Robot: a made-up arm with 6 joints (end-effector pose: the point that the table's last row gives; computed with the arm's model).
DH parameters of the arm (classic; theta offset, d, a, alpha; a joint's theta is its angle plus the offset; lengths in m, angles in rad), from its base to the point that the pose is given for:
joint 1: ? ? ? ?
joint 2: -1.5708 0 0.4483 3.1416
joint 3: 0 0 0 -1.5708
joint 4: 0 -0.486 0 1.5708
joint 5: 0 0.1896 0 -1.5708
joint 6: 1.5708 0 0 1.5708
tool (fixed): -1.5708 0 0 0
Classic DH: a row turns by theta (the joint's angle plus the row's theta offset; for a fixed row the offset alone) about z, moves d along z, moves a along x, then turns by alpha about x.
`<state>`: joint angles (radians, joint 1 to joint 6).
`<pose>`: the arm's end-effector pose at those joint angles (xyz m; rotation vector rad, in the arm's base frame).
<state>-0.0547 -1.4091 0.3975 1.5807 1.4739 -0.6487</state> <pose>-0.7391 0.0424 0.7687 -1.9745 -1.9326 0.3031</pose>
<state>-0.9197 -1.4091 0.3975 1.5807 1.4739 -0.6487</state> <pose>-0.4472 0.5900 0.7687 -2.5632 -0.9130 0.0610</pose>
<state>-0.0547 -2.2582 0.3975 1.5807 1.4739 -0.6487</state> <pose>-0.8634 0.0492 0.0431 1.9867 2.0156 0.5054</pose>
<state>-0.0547 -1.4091 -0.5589 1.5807 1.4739 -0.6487</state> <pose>-0.2637 0.0163 0.8308 -1.3752 -1.2796 0.9687</pose>
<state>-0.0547 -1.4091 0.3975 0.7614 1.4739 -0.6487</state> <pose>-0.6897 -0.0997 0.7825 -1.1858 -2.6817 0.7111</pose>
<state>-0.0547 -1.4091 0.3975 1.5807 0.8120 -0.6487</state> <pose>-0.7391 0.0424 0.7687 -1.4234 -1.8933 -0.2948</pose>
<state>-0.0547 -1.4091 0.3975 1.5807 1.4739 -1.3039</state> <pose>-0.7391 0.0424 0.7687 -1.5305 -1.5543 0.8155</pose>
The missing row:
joint 1: 0 0.2683 0 -1.5708
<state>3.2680 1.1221 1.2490 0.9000 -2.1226 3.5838</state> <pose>-0.8752 0.0076 0.6716 0.4048 0.9593 0.7316</pose>
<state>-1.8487 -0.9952 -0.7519 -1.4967 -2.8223 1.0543</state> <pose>-0.0522 -0.1319 0.4459 0.3445 0.4699 0.8726</pose>
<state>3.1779 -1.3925 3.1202 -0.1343 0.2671 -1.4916</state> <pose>0.5553 0.2082 -0.1235 -1.1418 1.2409 1.2618</pose>
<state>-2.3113 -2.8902 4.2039 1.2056 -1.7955 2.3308</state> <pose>-0.1140 -0.0243 0.3084 0.8639 2.6113 -0.2209</pose>
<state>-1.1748 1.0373 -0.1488 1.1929 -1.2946 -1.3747</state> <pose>0.2177 -0.7021 0.1119 0.2978 1.7888 -2.1047</pose>
